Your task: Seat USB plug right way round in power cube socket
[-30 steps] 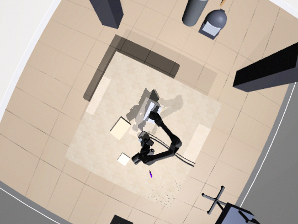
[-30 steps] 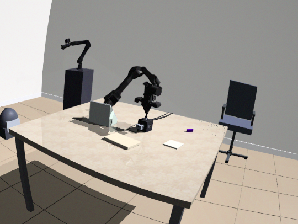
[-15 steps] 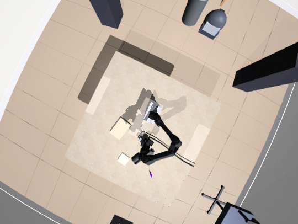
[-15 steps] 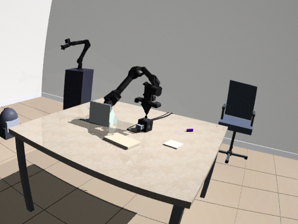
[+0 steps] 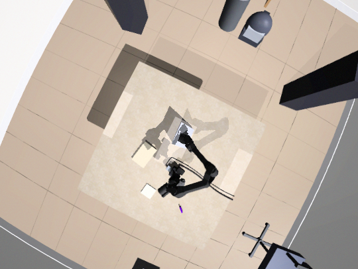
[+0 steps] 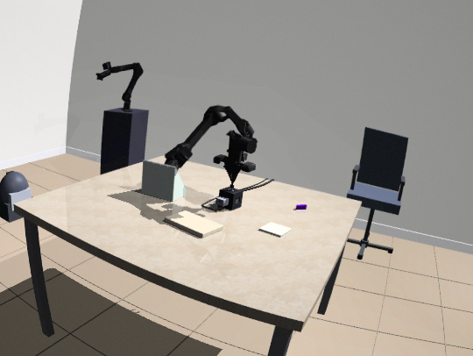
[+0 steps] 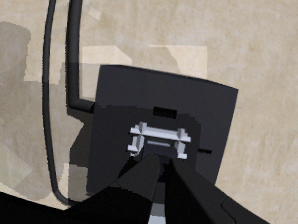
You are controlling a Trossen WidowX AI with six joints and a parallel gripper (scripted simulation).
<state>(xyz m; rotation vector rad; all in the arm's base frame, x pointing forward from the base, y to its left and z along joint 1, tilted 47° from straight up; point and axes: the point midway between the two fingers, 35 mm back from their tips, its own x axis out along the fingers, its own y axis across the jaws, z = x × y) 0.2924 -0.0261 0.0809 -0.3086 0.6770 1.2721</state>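
Now: the USB plug 2 cm below my gripper tip. Also, from my gripper tip: USB socket 4 cm below; then purple block 31 cm ahead, 15 cm to the left, 10 cm below.
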